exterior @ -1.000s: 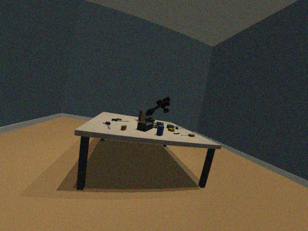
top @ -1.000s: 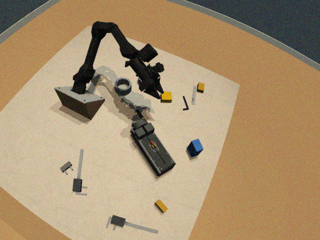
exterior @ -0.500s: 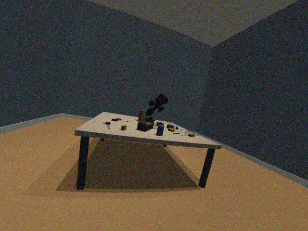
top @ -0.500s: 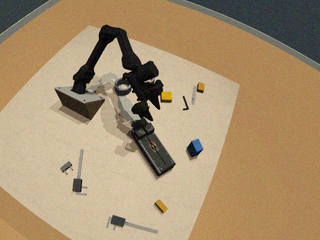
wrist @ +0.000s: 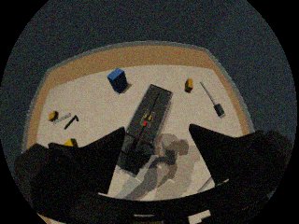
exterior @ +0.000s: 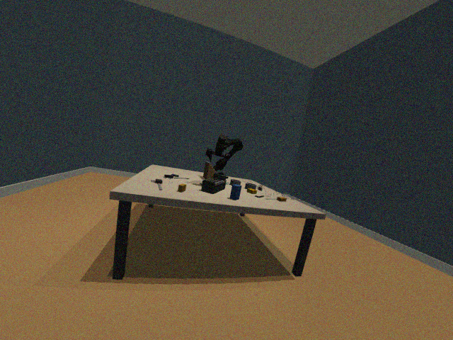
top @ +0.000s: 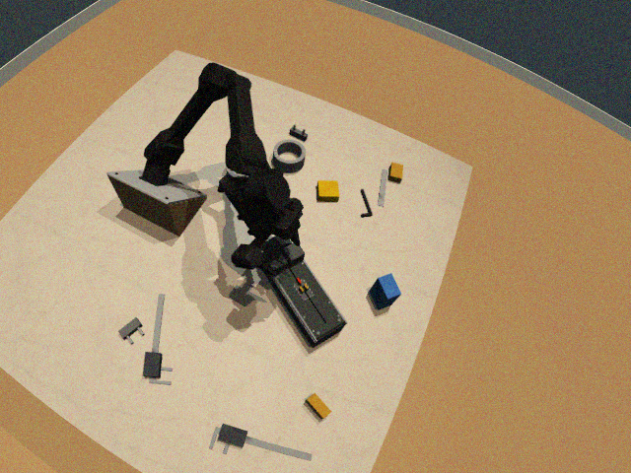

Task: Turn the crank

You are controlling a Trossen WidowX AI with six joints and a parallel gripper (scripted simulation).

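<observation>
My gripper tip is 13 cm to the right of the crank handle, 11 cm above it and 8 cm past it. Also, from my gripper tip: yellow block (34 cm to the left, 18 cm below); red pointer (11 cm below, 3 cm ahead, 1 cm to the left); blue cube (25 cm ahead, 15 cm below, 8 cm to the left).
</observation>
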